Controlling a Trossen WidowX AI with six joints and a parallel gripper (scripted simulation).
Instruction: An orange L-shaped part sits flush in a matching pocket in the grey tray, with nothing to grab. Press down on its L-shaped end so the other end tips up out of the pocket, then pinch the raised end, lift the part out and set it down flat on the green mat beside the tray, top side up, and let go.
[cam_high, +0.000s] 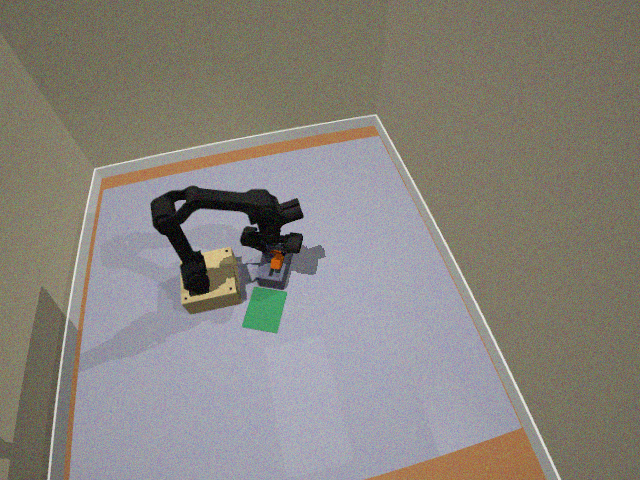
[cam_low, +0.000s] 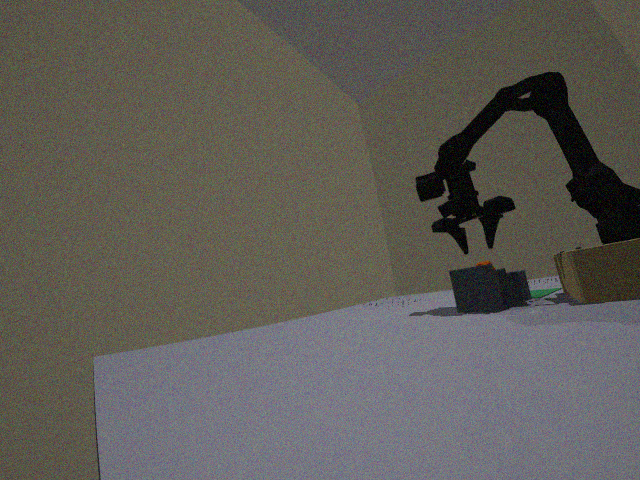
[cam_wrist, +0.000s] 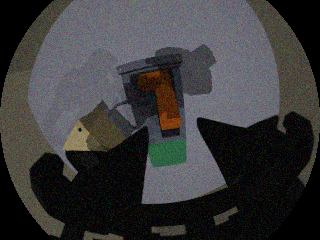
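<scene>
My gripper tip is 8 cm above the orange L-shaped part and 4 cm to the right of it. Round my gripper tip: green mat (14 cm below, 13 cm to the right, 7 cm behind).
</scene>
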